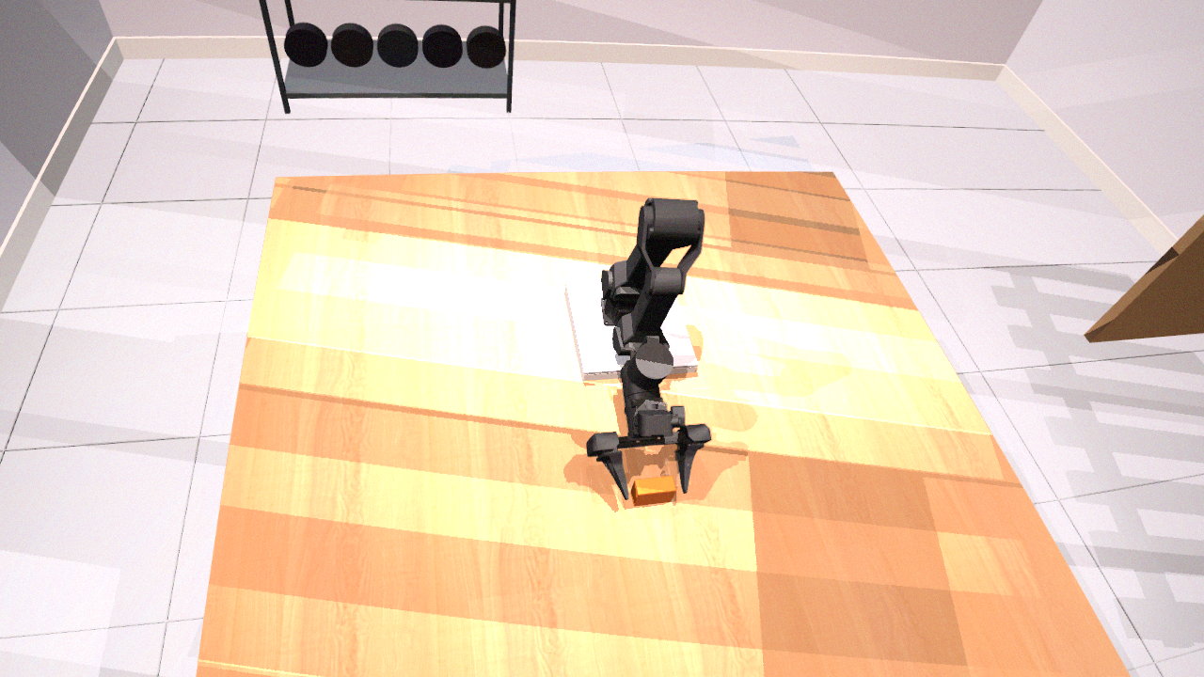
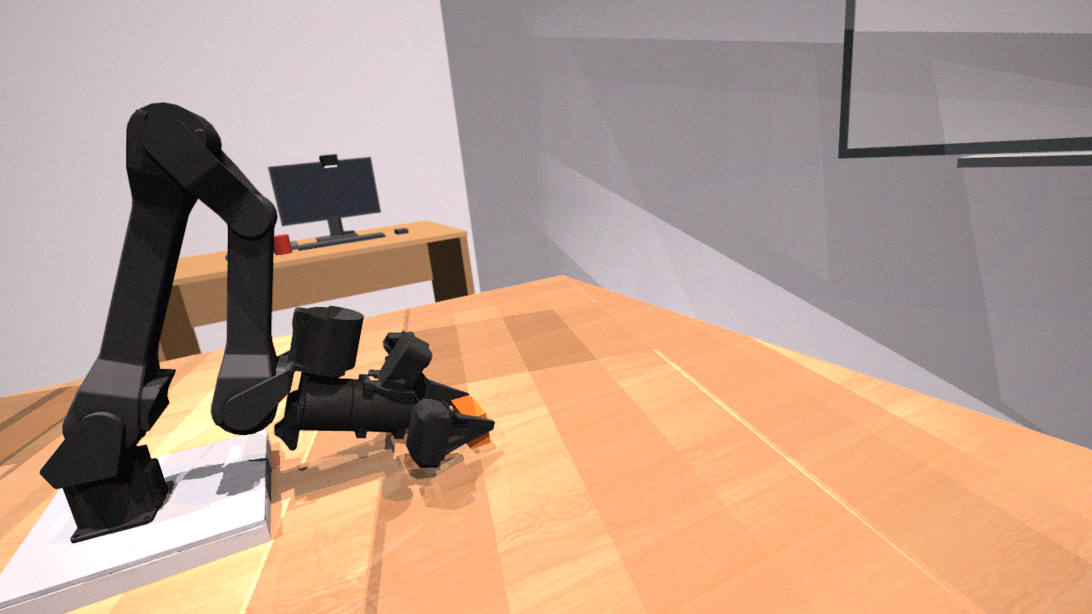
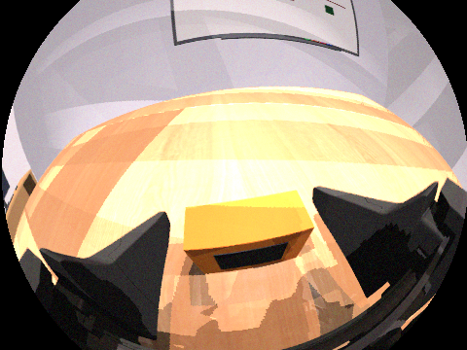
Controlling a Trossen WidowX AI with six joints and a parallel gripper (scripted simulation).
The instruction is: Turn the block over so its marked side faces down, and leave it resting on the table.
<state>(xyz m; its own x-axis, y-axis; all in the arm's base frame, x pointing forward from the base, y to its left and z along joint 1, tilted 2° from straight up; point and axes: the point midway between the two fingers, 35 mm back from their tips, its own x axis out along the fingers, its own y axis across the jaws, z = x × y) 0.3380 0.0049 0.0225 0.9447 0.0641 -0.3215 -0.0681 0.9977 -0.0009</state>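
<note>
Now: gripper tip 20 mm past the orange block and 10 mm above it.
</note>
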